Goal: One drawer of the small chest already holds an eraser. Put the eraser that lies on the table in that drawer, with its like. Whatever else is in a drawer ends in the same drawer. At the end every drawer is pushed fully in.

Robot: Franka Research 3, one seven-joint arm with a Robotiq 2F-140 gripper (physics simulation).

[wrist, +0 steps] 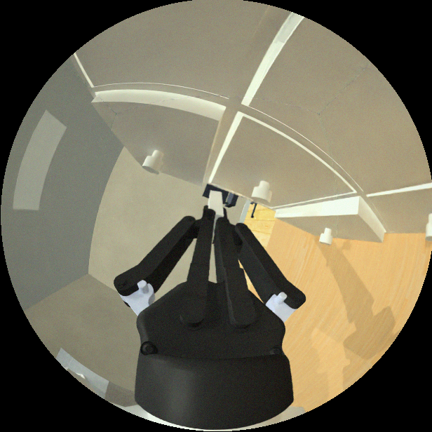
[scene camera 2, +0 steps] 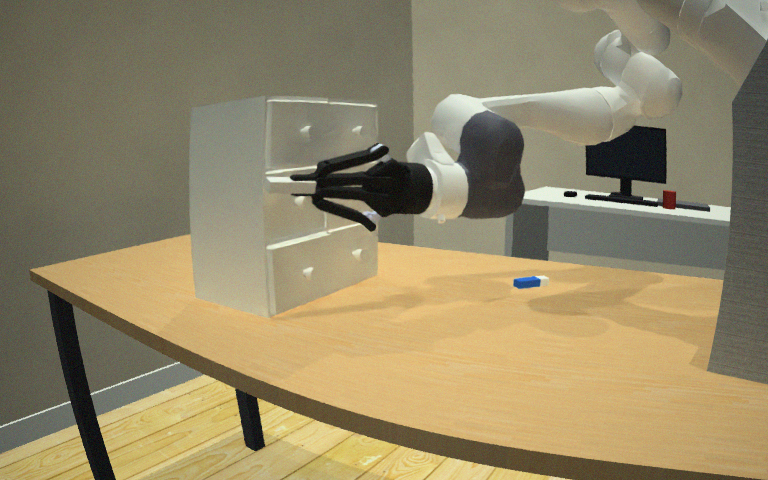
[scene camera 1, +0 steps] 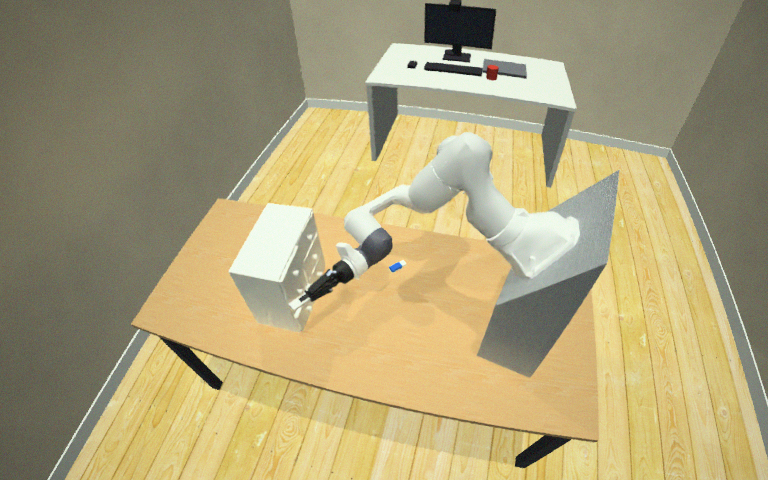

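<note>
The small white chest (scene camera 1: 271, 237) (scene camera 2: 226, 209) stands on the table's left part. It has a wide top drawer (scene camera 2: 288, 150), two middle drawers and a wide bottom drawer (scene camera 2: 334, 268), all with white knobs. The drawers look in or nearly in; their insides are hidden. The blue-and-white eraser (scene camera 1: 397, 266) (scene camera 2: 530, 281) lies on the table, between chest and robot base. My gripper (scene camera 1: 296, 303) (scene camera 2: 281, 182) (wrist: 213, 199) is shut and empty, its fingertips together close to the chest front, by the near middle drawer and above its knob (scene camera 2: 300, 200) in the second scene view.
The arm stands on a grey slanted base (scene camera 1: 543, 316) (scene camera 2: 747, 243) at the table's right. A white desk (scene camera 1: 470, 87) (scene camera 2: 628, 202) in the background holds a monitor (scene camera 1: 459, 25) (scene camera 2: 625, 155), a keyboard (scene camera 1: 453, 69) and a red cup (scene camera 1: 492, 72) (scene camera 2: 669, 199).
</note>
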